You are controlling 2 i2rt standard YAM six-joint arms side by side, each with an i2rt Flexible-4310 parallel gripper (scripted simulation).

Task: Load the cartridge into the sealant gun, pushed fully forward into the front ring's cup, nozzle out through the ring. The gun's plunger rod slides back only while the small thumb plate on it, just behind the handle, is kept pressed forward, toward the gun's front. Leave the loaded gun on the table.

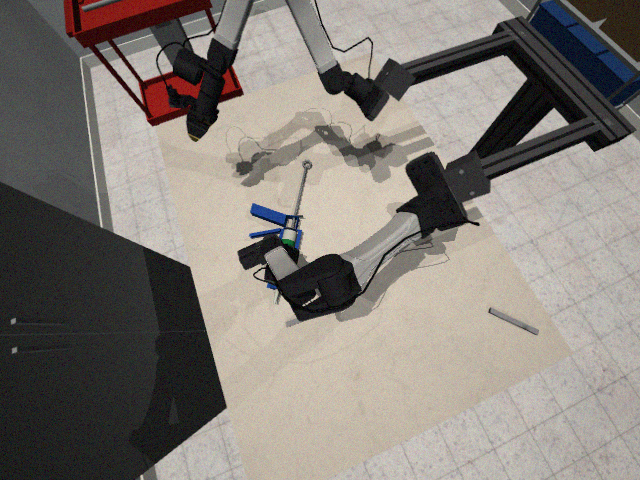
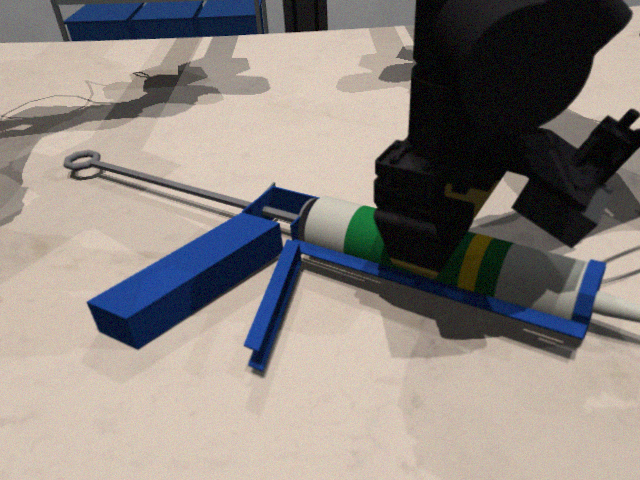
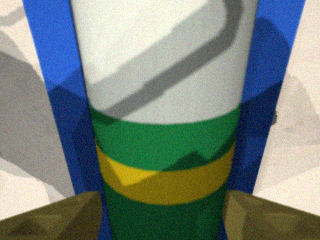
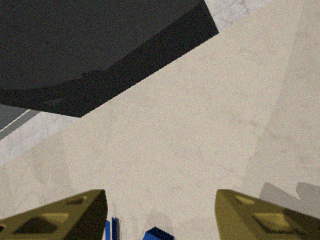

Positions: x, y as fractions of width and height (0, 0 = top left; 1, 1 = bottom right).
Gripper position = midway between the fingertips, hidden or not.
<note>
In view: the left gripper (image 2: 0.69, 0.53), the right gripper (image 1: 0.31, 0.29), a blue sealant gun (image 2: 0.21, 0.65) and a cartridge (image 2: 0.86, 0.59).
The blue sealant gun is seen too in image 1 (image 1: 0.41, 0.44) and in image 3 (image 3: 0.17, 0.15). The cartridge is seen too in image 3 (image 3: 0.52, 0.38). The left gripper also shows in image 3 (image 3: 0.50, 0.84). Image 4 does not show the cartridge: it is out of frame.
</note>
